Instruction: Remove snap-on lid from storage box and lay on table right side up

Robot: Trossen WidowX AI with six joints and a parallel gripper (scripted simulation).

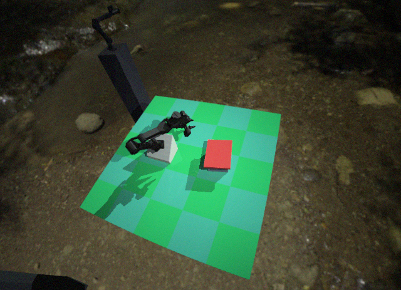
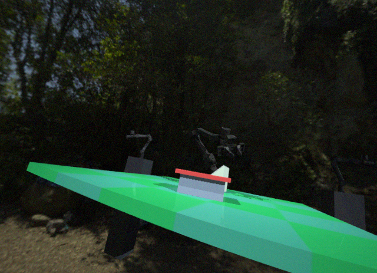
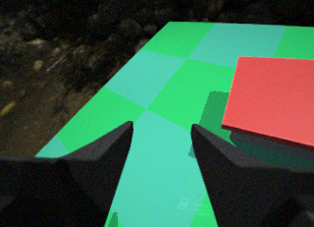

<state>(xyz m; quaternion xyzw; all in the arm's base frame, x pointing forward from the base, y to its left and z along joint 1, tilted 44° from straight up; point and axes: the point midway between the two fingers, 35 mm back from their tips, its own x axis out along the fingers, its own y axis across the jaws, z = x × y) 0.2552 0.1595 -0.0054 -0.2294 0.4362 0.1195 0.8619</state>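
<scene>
Right now my gripper tip is 190 mm short of the red lid, 140 mm to the left of it and 140 mm above it. Round my gripper tip: storage box: 190 mm ahead, 140 mm to the right, 190 mm below.
</scene>
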